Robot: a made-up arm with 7 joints. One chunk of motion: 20 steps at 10 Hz.
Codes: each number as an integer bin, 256 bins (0 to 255) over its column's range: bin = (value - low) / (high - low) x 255, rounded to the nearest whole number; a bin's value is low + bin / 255 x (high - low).
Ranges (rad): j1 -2.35..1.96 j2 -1.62..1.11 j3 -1.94..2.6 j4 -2.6..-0.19 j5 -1.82..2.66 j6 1..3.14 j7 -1.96..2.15
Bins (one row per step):
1: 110 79 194 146 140 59 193
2: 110 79 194 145 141 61 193
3: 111 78 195 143 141 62 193
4: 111 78 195 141 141 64 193
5: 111 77 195 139 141 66 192
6: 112 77 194 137 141 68 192
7: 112 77 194 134 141 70 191
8: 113 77 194 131 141 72 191
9: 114 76 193 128 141 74 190
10: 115 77 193 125 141 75 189
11: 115 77 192 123 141 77 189
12: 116 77 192 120 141 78 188
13: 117 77 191 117 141 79 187
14: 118 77 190 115 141 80 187
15: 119 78 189 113 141 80 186
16: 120 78 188 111 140 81 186
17: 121 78 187 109 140 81 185
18: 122 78 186 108 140 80 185
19: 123 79 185 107 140 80 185
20: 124 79 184 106 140 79 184
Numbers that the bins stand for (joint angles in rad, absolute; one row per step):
1: -0.4908 -0.7742 1.5140 -1.2202 0.6396 1.4951 1.1507
2: -0.4908 -0.7742 1.5140 -1.2296 0.6572 1.5119 1.1507
3: -0.4739 -0.7849 1.5318 -1.2485 0.6572 1.5203 1.1507
4: -0.4739 -0.7849 1.5318 -1.2674 0.6572 1.5371 1.1507
5: -0.4739 -0.7956 1.5318 -1.2863 0.6572 1.5539 1.1346
6: -0.4570 -0.7956 1.5140 -1.3052 0.6572 1.5707 1.1346
7: -0.4570 -0.7956 1.5140 -1.3336 0.6572 1.5875 1.1185
8: -0.4401 -0.7956 1.5140 -1.3619 0.6572 1.6042 1.1185
9: -0.4232 -0.8064 1.4962 -1.3903 0.6572 1.6210 1.1024
10: -0.4063 -0.7956 1.4962 -1.4186 0.6572 1.6294 1.0862
11: -0.4063 -0.7956 1.4784 -1.4375 0.6572 1.6462 1.0862
12: -0.3894 -0.7956 1.4784 -1.4659 0.6572 1.6546 1.0701
13: -0.3725 -0.7956 1.4605 -1.4942 0.6572 1.6630 1.0540
14: -0.3556 -0.7956 1.4427 -1.5131 0.6572 1.6714 1.0540
15: -0.3387 -0.7849 1.4249 -1.5320 0.6572 1.6714 1.0379
16: -0.3218 -0.7849 1.4071 -1.5509 0.6396 1.6798 1.0379
17: -0.3049 -0.7849 1.3893 -1.5698 0.6396 1.6798 1.0218
18: -0.2880 -0.7849 1.3715 -1.5793 0.6396 1.6714 1.0218
19: -0.2711 -0.7742 1.3537 -1.5887 0.6396 1.6714 1.0218
20: -0.2542 -0.7742 1.3359 -1.5982 0.6396 1.6630 1.0056

